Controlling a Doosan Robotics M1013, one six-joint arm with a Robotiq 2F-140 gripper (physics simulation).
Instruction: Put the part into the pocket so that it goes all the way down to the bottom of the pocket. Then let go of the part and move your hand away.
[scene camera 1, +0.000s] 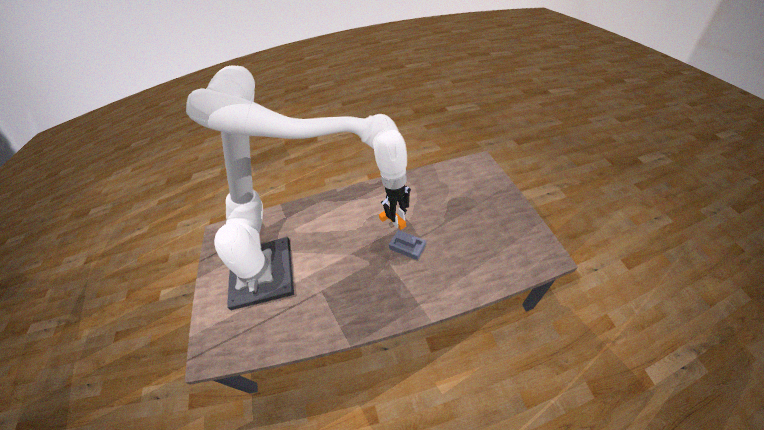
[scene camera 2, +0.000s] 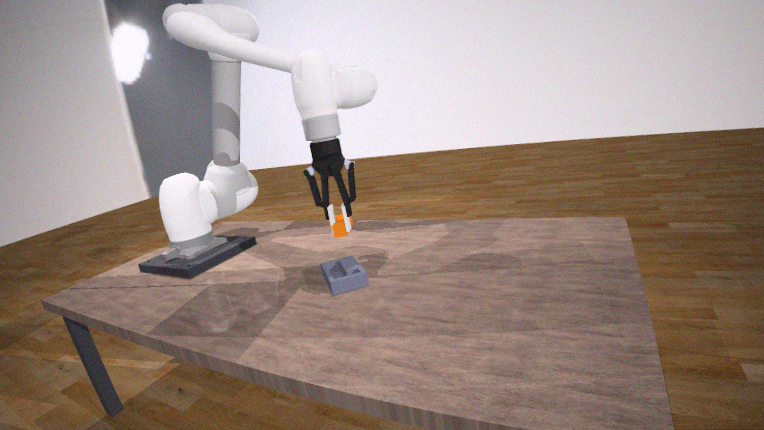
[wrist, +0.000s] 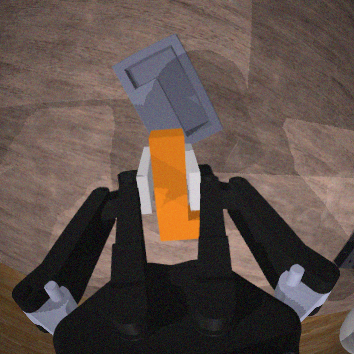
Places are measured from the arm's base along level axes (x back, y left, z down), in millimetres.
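Pixels of known places: gripper, fingertip midpoint: (scene camera 1: 399, 223) (scene camera 2: 342, 230) (wrist: 168, 159); arm's base, origin of the base link: (scene camera 1: 254, 269) (scene camera 2: 195, 249).
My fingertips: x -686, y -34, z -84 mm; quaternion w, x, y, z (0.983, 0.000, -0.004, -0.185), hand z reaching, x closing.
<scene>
For each thing: its middle in the pictures, then the offset to it from my fingertips. Level surfaces: height alone.
- orange part, body centre: (wrist: 185, 185) (scene camera 2: 337, 225) (scene camera 1: 392, 220) dx +24, dy +19, dz -8 mm
- grey-blue block, body centre: (wrist: 168, 95) (scene camera 2: 343, 274) (scene camera 1: 407, 244) dx -16, dy -53, dz +97 mm
- wooden table, its level: dz +115 mm
The orange part (scene camera 1: 402, 224) (scene camera 2: 340, 226) (wrist: 170, 175) is a long bar with a short side leg at its near end in the wrist view. My gripper (scene camera 1: 396, 217) (scene camera 2: 338, 217) (wrist: 168, 159) is shut on it, with one white fingertip on each long side. The grey-blue block (scene camera 1: 414, 253) (scene camera 2: 348, 283) (wrist: 150, 107) lies on the table with an L-shaped pocket in its top. The part hangs in the air above the table, apart from the block. In the wrist view the block is turned relative to the part, and the part's far end covers its near edge.
The wooden table (scene camera 1: 470, 256) (scene camera 2: 481, 320) (wrist: 60, 140) carries the block and the arm's dark base plate (scene camera 1: 283, 288) (scene camera 2: 197, 267). The base plate lies at the left in both scene views. Shadows of the arm fall across the table around the block.
</scene>
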